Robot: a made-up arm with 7 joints. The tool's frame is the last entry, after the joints.
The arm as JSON. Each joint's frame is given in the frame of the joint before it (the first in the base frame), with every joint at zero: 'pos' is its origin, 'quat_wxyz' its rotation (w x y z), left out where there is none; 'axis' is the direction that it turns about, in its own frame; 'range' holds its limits. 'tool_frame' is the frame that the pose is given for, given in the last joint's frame.
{
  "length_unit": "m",
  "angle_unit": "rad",
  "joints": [
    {
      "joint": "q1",
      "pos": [
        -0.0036,
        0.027,
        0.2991
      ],
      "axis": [
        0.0,
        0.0,
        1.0
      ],
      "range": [
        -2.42,
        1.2
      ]
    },
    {
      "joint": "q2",
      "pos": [
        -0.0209,
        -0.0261,
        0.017
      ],
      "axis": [
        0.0,
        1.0,
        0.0
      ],
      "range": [
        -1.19,
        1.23
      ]
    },
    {
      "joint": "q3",
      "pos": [
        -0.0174,
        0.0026,
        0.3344
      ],
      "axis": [
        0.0,
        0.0,
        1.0
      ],
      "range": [
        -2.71,
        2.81
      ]
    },
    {
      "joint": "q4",
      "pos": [
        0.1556,
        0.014,
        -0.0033
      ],
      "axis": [
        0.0,
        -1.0,
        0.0
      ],
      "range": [
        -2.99,
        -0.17
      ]
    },
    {
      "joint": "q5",
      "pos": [
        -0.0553,
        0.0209,
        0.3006
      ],
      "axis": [
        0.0,
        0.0,
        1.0
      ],
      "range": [
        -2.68,
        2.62
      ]
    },
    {
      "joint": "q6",
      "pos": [
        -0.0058,
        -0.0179,
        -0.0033
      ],
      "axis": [
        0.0,
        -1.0,
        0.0
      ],
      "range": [
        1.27,
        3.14
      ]
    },
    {
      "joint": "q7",
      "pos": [
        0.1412,
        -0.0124,
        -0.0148
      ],
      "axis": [
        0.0,
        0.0,
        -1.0
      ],
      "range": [
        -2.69,
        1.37
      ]
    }
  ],
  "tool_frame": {
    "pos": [
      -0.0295,
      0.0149,
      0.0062
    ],
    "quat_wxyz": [
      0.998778,
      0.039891,
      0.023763,
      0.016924
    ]
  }
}
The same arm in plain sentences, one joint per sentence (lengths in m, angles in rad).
The arm has seven revolute joints in a row. What follows holds with every joint at zero, and every direction is one of the base frame's.
Joint 1 sits 0.0036 m along -x and 0.027 m along +y and 0.2991 m along +z from the base frame's origin and turns about +z, from -2.42 to 1.2 rad.
Joint 2 sits 0.0209 m along -x and 0.0261 m along -y and 0.017 m along +z from joint 1 and turns about +y, from -1.19 to 1.23 rad.
Joint 3 sits 0.0174 m along -x and 0.0026 m along +y and 0.3344 m along +z from joint 2 and turns about +z, from -2.71 to 2.81 rad.
Joint 4 sits 0.1556 m along +x and 0.014 m along +y and 0.0033 m along -z from joint 3 and turns about -y, from -2.99 to -0.17 rad.
Joint 5 sits 0.0553 m along -x and 0.0209 m along +y and 0.3006 m along +z from joint 4 and turns about +z, from -2.68 to 2.62 rad.
Joint 6 sits 0.0058 m along -x and 0.0179 m along -y and 0.0033 m along -z from joint 5 and turns about -y, from 1.27 to 3.14 rad.
Joint 7 sits 0.1412 m along +x and 0.0124 m along -y and 0.0148 m along -z from joint 6 and turns about -z, from -2.69 to 1.37 rad.
The tool frame, which is the frame that the pose is given for, sits 0.0295 m along -x and 0.0149 m along +y and 0.0062 m along +z from joint 7; its axes are the base frame's turned by roll 0.0807, pitch 0.0461 and yaw 0.0357 rad (as in URDF: about the fixed x, then y, then z).

